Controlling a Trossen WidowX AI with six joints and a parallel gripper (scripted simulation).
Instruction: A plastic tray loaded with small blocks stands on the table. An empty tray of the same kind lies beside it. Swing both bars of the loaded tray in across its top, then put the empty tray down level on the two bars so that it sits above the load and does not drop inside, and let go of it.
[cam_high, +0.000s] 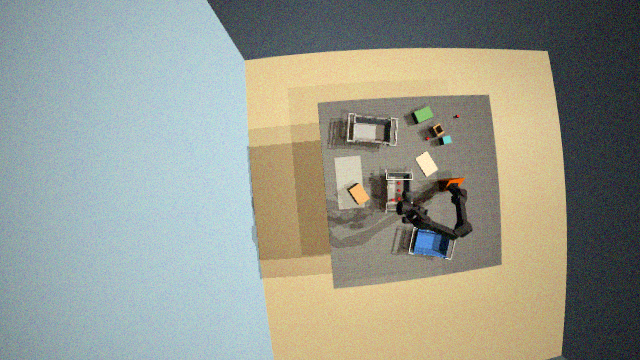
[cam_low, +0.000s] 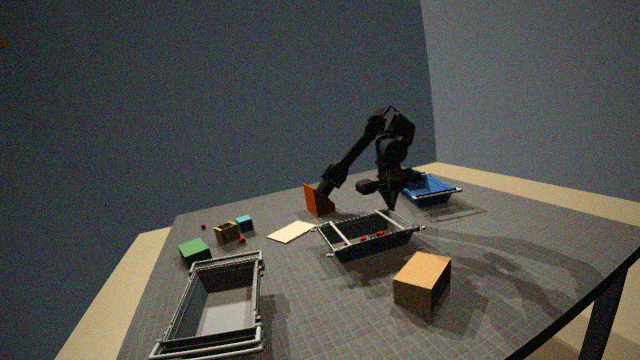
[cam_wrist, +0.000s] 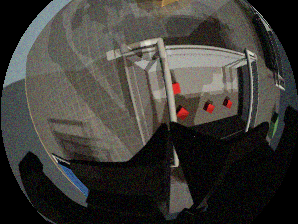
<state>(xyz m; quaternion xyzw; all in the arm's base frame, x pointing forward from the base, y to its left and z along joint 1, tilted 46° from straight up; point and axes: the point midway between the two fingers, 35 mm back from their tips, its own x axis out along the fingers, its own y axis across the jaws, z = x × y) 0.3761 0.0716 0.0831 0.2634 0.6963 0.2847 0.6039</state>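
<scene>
The blue tray lies 24 cm behind my gripper tip, 28 cm to the left of it and 5 cm below it. From my gripper tip the other things lie so: cream card: 23 cm behind, 27 cm to the right, 9 cm below; then cyan cube: 37 cm behind, 43 cm to the right, 7 cm below; then small brown box: 30 cm behind, 49 cm to the right, 8 cm below.
</scene>
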